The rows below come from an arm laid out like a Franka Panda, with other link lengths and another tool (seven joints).
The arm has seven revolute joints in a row. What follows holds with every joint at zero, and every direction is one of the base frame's. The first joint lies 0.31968 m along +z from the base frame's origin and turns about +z. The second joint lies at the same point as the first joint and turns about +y. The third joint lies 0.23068 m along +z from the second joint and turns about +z. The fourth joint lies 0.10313 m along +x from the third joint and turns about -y. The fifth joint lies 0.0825 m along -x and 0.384 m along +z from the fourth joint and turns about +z. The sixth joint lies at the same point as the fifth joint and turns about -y. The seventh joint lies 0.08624 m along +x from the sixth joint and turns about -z. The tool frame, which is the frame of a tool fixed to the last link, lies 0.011 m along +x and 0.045 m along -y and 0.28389 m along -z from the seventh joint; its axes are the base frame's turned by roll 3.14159, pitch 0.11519 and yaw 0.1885 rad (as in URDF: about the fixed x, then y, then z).
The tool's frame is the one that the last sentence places.
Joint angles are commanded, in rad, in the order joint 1, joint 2, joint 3, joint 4, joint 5, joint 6, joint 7. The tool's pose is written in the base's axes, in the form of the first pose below.
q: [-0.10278 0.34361 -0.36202 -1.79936 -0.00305 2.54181 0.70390]
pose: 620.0 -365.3 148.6 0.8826 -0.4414 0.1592 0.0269
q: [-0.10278 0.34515 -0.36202 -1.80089 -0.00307 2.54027 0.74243]
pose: 617.8 -363.7 145.7 0.8744 -0.4581 0.1585 0.0222
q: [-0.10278 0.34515 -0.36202 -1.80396 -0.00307 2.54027 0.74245]
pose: 616.7 -363.4 144.1 0.8745 -0.4584 0.1570 0.0223
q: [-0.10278 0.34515 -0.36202 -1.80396 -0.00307 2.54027 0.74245]
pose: 616.7 -363.4 144.1 0.8745 -0.4584 0.1570 0.0223
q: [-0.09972 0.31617 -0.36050 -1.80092 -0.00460 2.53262 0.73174]
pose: 622.8 -361.2 163.5 0.8760 -0.4518 0.1675 0.0186
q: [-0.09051 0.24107 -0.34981 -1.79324 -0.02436 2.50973 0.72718]
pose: 636.7 -350.7 213.4 0.8781 -0.4373 0.1938 0.0108
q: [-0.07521 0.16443 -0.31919 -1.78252 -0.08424 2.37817 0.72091]
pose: 631.6 -321.8 247.5 0.8962 -0.4095 0.1695 0.0210
